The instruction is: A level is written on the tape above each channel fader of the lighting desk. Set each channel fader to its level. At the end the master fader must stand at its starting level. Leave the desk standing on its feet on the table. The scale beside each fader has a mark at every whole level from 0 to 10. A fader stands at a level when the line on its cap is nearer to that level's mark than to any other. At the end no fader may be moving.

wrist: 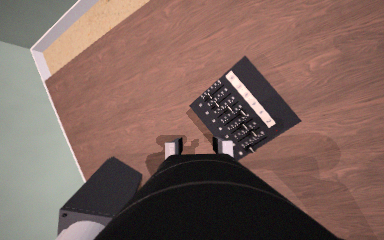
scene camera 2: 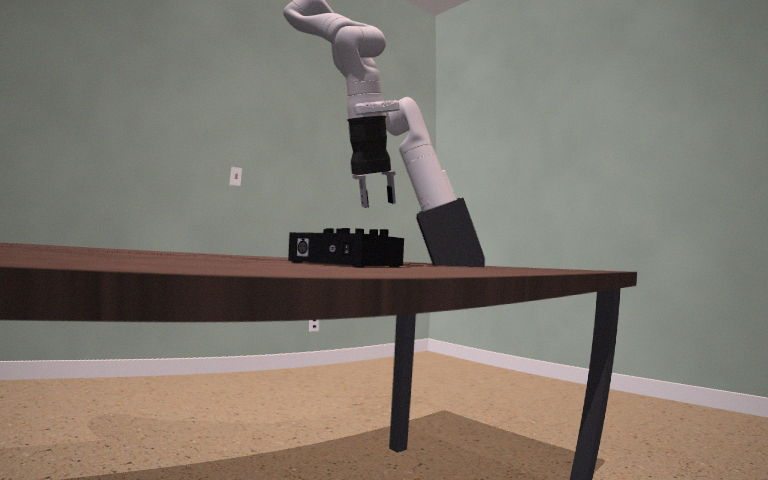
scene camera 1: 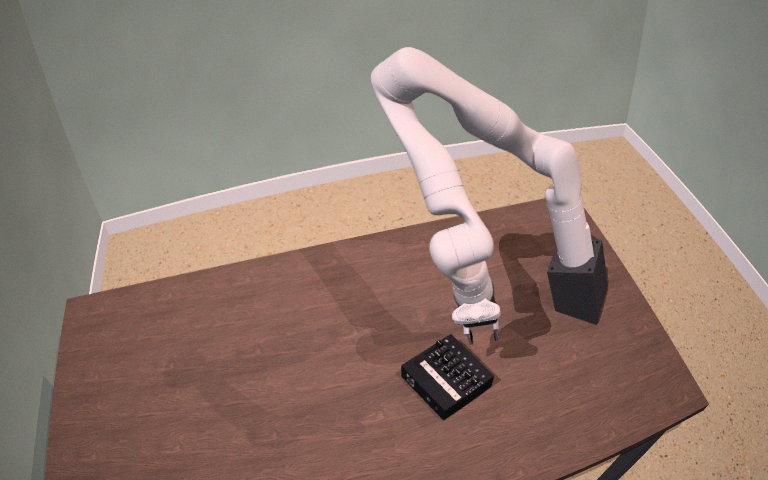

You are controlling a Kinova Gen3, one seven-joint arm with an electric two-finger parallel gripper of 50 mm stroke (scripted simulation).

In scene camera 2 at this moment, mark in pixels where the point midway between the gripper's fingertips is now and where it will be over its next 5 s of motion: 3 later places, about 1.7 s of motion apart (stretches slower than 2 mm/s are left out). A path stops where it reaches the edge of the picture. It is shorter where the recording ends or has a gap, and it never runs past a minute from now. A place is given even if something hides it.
My gripper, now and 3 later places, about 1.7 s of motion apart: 378,205; 362,179; 378,204; 389,220
